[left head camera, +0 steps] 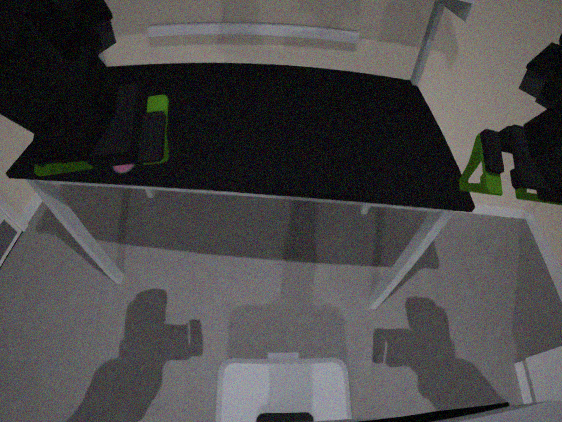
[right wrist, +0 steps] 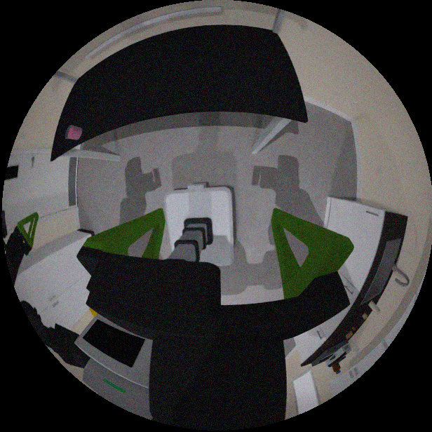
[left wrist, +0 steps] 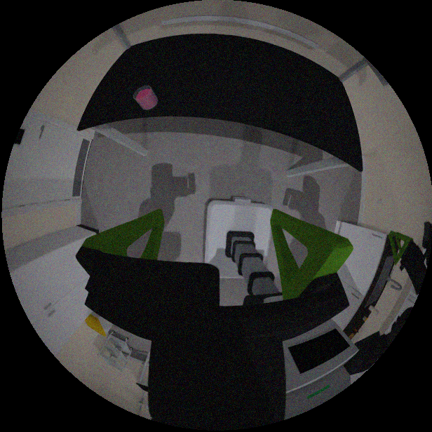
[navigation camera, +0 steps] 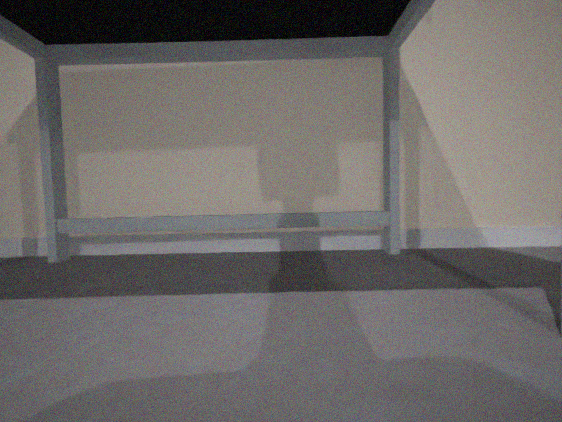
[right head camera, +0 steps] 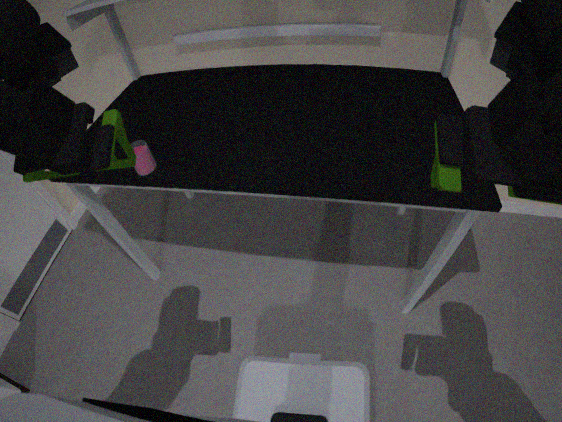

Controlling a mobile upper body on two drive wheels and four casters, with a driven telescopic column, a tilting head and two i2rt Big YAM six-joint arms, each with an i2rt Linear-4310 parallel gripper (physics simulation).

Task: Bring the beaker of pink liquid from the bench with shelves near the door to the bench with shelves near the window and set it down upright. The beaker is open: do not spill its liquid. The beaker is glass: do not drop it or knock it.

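Observation:
The glass beaker of pink liquid (left head camera: 122, 168) (right head camera: 144, 159) (left wrist: 146, 98) (right wrist: 74, 132) stands upright on the black-topped bench (left head camera: 300, 130) (right head camera: 300, 130) (left wrist: 230, 75) (right wrist: 200, 75), near its front edge toward the left end. In the left head camera my left gripper hides most of it. My left gripper (left head camera: 107, 165) (right head camera: 80, 172) (left wrist: 216, 214) is open and empty. It appears over the bench's front left corner, with the beaker outside its fingers. My right gripper (left head camera: 510, 190) (right head camera: 487, 187) (right wrist: 217, 214) is open and empty, near the bench's front right corner.
Grey shelf posts (left head camera: 426, 50) (right head camera: 122, 47) rise at the bench's back. A pale rail (left head camera: 250, 32) (right head camera: 275, 32) runs behind it. The bench's legs (left head camera: 80, 235) (right head camera: 120, 235) stand ahead of my white base (left head camera: 245, 390) (right head camera: 260, 390). A white cabinet (left wrist: 362, 260) (right wrist: 352, 240) stands at the right.

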